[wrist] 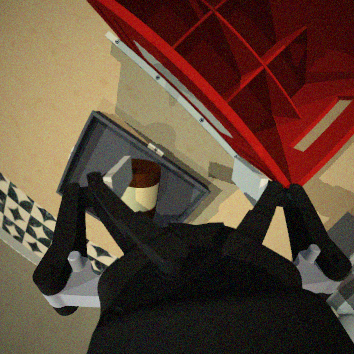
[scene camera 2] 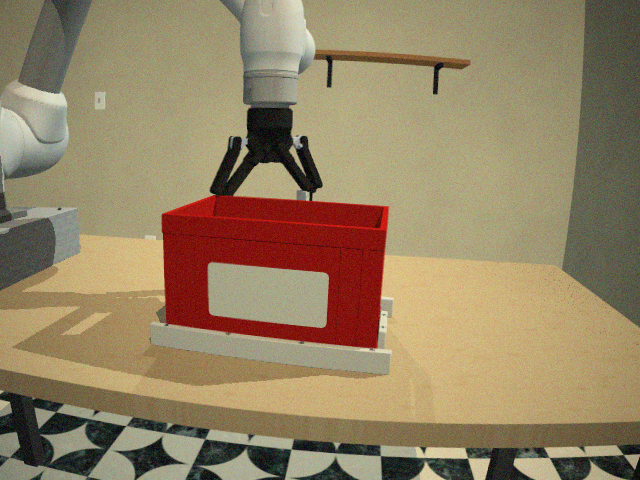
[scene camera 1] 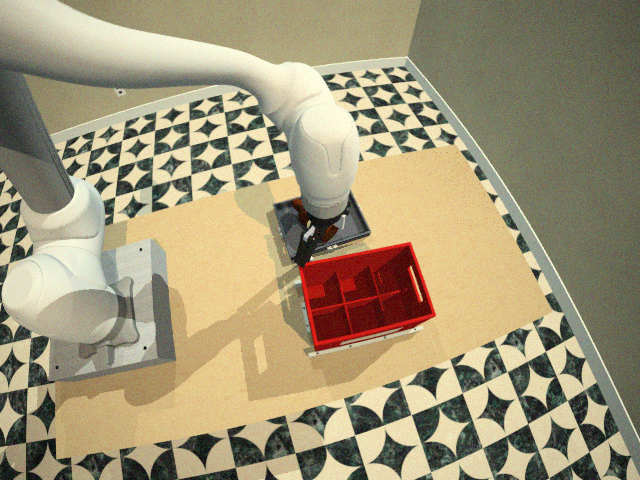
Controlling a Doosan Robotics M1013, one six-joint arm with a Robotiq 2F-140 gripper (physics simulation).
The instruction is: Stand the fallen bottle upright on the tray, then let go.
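Frame: origin at the arm's base, x ahead, y left, z up, level; metres.
Seen in the pictures: gripper, fingertip midpoint: (wrist: 182, 167) (scene camera 1: 323, 245); arm's base, origin of the base link: (wrist: 346, 281) (scene camera 1: 107, 317).
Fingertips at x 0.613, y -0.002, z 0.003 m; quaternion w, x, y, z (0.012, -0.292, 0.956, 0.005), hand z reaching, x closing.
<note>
Offsets run from my fingertips to a thing's middle. "spot": to the spot under its first point. Level surfaces: height alone.
The brown bottle with a cream label @(dx +0.015, dy +0.125, dz -0.062 m) (scene camera 1: 329, 232) (wrist: 145, 196) lies on its side in the dark grey tray @(spot: dx +0.147, dy +0.074, dz -0.099 m) (scene camera 1: 358, 223) (wrist: 92, 150). The arm and gripper hide part of it in scene camera 1, and the gripper hides its lower part in the wrist view. Neither bottle nor tray shows in scene camera 2, where the red crate stands in front. My gripper (scene camera 1: 323, 240) (scene camera 2: 266, 195) (wrist: 182, 167) is open and empty above the tray. In the wrist view one fingertip overlaps the bottle's left side and the other appears beside the crate's corner.
The red crate with compartments @(dx +0.037, dy -0.167, dz -0.016 m) (scene camera 1: 366, 336) (scene camera 2: 268, 232) (wrist: 210, 95) stands close beside the tray, with white strips @(spot: dx +0.028, dy -0.271, dz -0.084 m) (scene camera 2: 268, 348) along its base. Both are on the wooden table @(dz -0.104 m) (scene camera 1: 206, 237) (scene camera 2: 491, 330). A wooden shelf (scene camera 2: 392, 57) is on the wall behind.
</note>
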